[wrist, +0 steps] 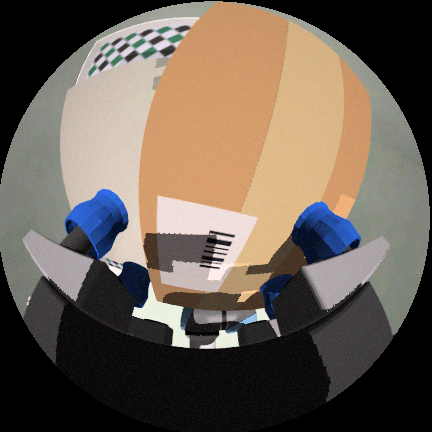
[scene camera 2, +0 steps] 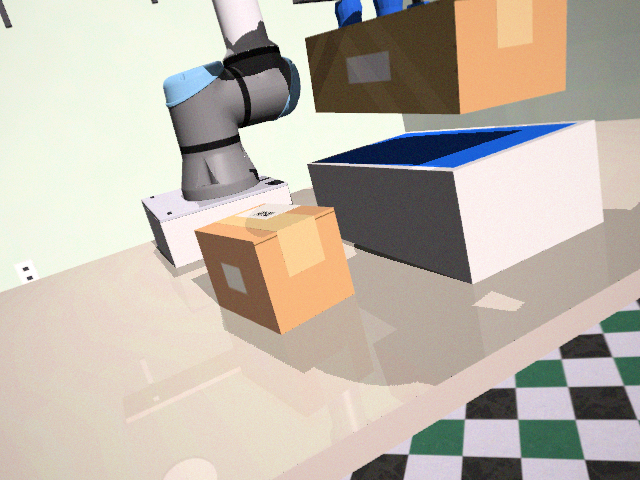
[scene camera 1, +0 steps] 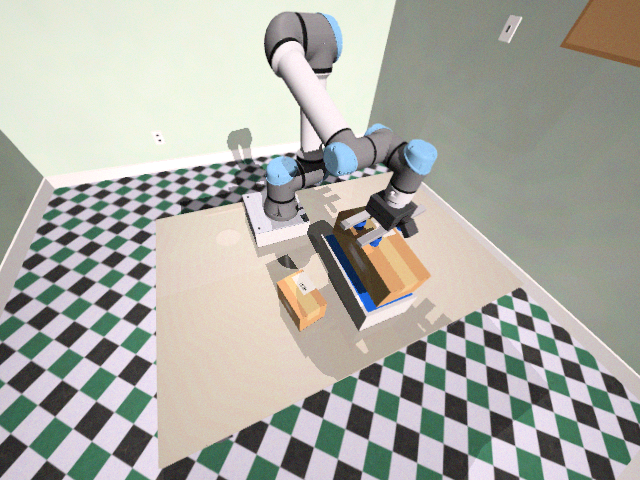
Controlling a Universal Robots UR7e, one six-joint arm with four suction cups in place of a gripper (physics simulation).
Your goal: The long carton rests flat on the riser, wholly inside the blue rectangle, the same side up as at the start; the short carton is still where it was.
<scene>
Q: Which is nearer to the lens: the long carton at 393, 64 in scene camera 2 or the short carton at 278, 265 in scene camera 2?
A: The short carton.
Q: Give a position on the suction head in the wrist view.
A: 320, 233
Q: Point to a long carton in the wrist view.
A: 249, 124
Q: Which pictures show the long carton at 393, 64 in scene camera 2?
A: The wrist view, scene camera 2 and scene camera 1: all of them.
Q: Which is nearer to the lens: the long carton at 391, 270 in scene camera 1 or the short carton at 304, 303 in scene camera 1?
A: The long carton.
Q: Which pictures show the short carton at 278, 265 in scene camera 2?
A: Scene camera 2 and scene camera 1 only.
</scene>
